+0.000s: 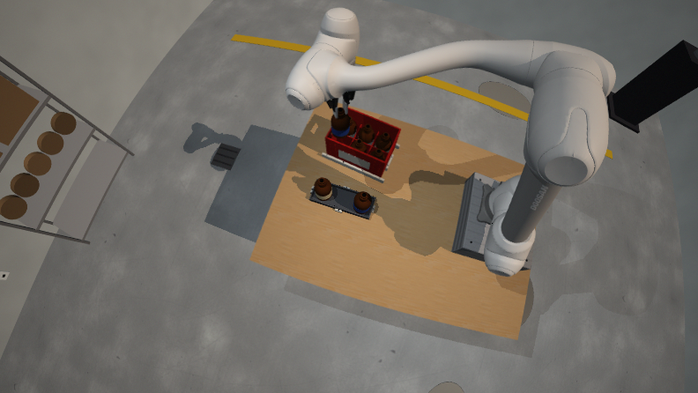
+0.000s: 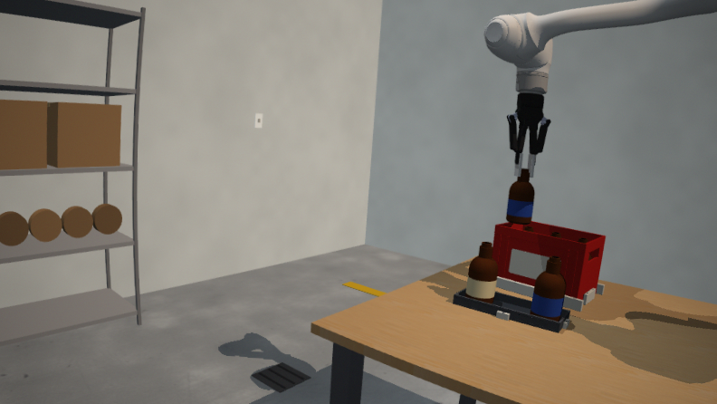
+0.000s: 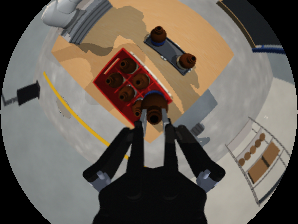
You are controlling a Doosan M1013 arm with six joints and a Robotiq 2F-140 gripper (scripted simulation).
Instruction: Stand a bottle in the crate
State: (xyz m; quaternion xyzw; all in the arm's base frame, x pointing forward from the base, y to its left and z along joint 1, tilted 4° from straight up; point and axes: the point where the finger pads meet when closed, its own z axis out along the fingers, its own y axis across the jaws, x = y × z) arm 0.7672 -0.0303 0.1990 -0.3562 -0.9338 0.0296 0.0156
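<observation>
Now: the glass bottle 9 cm below my hand. The rest, counted from my hand: dark tray: 34 cm below, 22 cm to the left, 10 cm behind; red crate: 27 cm below, 9 cm behind, 4 cm to the right.
</observation>
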